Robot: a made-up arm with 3 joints.
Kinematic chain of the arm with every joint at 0, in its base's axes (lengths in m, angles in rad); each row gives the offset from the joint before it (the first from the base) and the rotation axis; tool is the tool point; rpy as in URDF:
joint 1: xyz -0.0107 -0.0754 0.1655 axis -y
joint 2: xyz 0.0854 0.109 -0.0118 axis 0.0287 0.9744 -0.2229
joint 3: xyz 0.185 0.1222 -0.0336 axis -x
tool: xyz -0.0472 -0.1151 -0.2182 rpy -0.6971 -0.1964 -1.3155
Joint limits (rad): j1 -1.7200..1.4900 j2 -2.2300..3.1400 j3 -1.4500..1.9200
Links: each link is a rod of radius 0.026 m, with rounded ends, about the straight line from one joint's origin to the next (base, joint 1, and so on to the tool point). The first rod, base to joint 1, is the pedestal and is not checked.
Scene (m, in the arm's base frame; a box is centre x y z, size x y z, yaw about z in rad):
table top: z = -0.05
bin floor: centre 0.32 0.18 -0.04 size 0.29 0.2 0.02 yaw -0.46
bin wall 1: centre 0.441 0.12 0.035 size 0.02 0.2 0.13 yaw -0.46
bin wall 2: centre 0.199 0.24 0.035 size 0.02 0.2 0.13 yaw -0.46
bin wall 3: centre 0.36 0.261 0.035 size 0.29 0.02 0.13 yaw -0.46
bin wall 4: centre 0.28 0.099 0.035 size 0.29 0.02 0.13 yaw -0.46
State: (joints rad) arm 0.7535 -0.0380 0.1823
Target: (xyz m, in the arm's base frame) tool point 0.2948 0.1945 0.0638
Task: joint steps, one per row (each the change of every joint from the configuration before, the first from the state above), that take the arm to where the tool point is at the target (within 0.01 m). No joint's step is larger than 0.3 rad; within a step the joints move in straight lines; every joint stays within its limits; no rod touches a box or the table.
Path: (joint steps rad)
1: 0.2455 0.1248 -0.2974
2: 0.2455 0.1249 -0.2975
3: 0.2455 0.1248 -0.2974
4: -0.1872 0.1794 0.0302
5: -0.1873 0.1795 0.0302

